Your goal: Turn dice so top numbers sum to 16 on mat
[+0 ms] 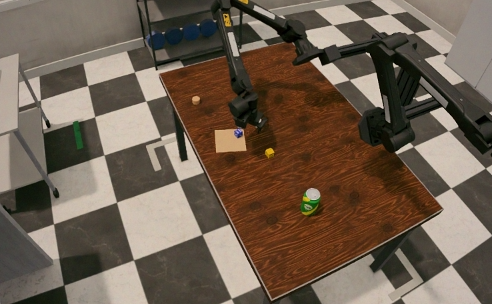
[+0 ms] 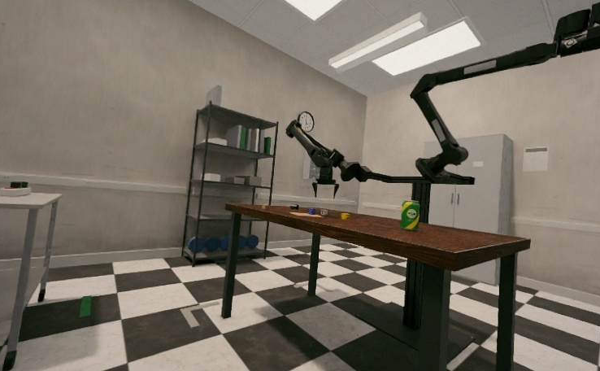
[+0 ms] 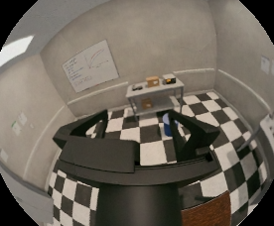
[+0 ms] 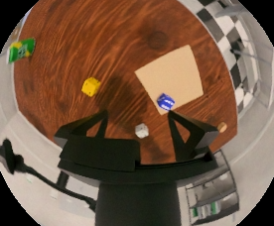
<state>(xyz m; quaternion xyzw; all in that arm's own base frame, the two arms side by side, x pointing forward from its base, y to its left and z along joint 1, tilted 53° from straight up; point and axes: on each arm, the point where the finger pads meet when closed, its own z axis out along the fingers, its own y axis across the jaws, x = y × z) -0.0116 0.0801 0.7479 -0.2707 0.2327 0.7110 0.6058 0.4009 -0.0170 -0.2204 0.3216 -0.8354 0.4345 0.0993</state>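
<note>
The yellow die is 60 mm behind my right hand, 100 mm to the left of it and 90 mm below it. Round my right hand: tan mat 70 mm ahead, 60 mm to the right, 100 mm below; then blue die 20 mm ahead, 70 mm to the right, 90 mm below; then white die 90 mm behind, 90 mm to the right, 90 mm below.
</note>
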